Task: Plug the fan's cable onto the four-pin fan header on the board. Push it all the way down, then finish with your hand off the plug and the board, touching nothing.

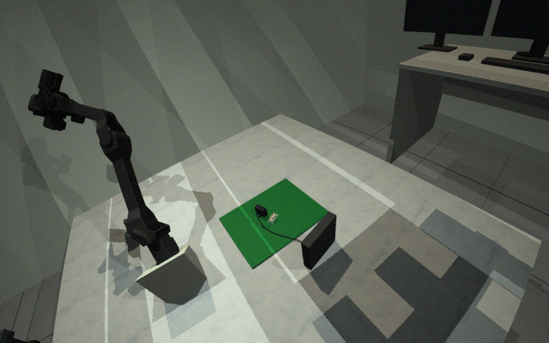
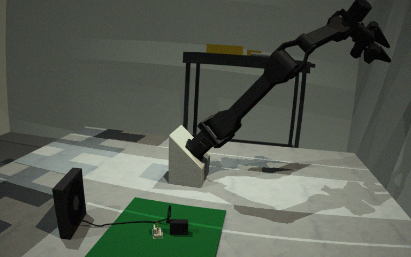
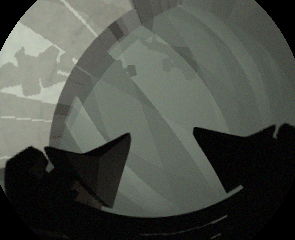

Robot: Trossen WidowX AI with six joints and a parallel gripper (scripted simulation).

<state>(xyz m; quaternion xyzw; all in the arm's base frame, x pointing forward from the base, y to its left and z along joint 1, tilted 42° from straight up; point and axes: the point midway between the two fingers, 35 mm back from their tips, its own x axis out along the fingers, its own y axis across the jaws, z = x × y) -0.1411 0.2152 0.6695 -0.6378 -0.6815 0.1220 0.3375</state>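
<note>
Now: gripper tip 430 mm short of the black plug, 630 mm to the left of it and 430 mm above it. From my gripper tip the other things lie so: black fan: 460 mm ahead, 860 mm to the right, 390 mm below; header: 440 mm ahead, 670 mm to the right, 450 mm below; green board: 450 mm ahead, 660 mm to the right, 460 mm below.
</note>
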